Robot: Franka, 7 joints.
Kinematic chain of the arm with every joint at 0, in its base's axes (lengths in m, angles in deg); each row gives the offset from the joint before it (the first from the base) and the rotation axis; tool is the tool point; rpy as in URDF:
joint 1: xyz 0 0 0.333 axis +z
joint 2: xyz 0 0 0 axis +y
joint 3: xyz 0 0 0.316 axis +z
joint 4: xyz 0.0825 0 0 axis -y
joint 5: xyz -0.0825 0 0.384 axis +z
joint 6: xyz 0 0 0 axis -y
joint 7: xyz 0.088 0 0 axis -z
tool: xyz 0 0 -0.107 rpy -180 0 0
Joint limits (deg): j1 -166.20..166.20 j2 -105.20..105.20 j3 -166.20..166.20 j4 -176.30..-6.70 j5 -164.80..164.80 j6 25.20..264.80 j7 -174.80..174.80
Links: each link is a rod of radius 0.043 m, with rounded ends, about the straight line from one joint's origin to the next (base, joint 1, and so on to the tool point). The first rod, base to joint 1, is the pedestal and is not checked.
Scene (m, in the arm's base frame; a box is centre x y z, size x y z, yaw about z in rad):
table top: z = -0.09
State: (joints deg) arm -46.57 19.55 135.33 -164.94 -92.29 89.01 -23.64
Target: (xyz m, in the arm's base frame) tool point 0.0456 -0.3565 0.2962
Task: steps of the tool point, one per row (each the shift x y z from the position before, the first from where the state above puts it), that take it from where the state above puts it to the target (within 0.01 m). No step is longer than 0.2 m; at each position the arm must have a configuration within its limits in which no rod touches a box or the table.
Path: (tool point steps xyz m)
1: 0.1258 -0.0695 -0.0173
2: 0.0858 -0.1200 -0.0102
3: 0.0266 -0.1486 -0.0009
4: -0.0406 -0.1480 0.0094
5: -0.1016 -0.1173 0.0194
6: -0.1436 -0.0618 0.0284

